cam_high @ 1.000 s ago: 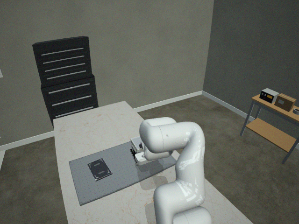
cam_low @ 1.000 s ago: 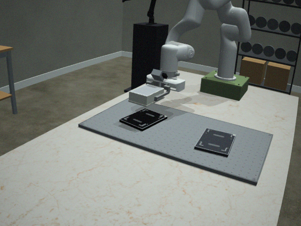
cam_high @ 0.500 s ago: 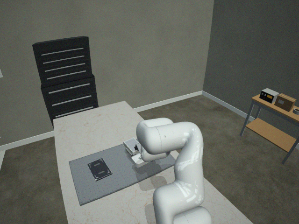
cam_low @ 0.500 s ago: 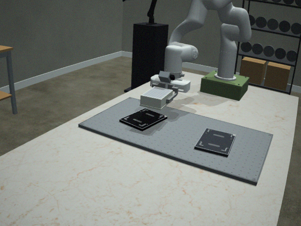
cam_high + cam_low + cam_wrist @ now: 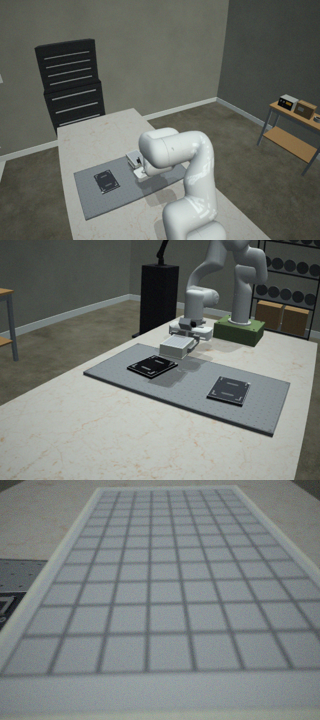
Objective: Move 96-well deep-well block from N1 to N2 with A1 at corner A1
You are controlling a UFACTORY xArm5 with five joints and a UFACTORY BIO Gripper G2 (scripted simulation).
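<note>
My gripper is now 2 cm short of the plate nest N2, 22 cm to the right of it and 10 cm above it. Also, from my hand: white 96-well deep-well block: 1 cm ahead; black plate nest N1: 10 cm to the right, 10 cm below.
</note>
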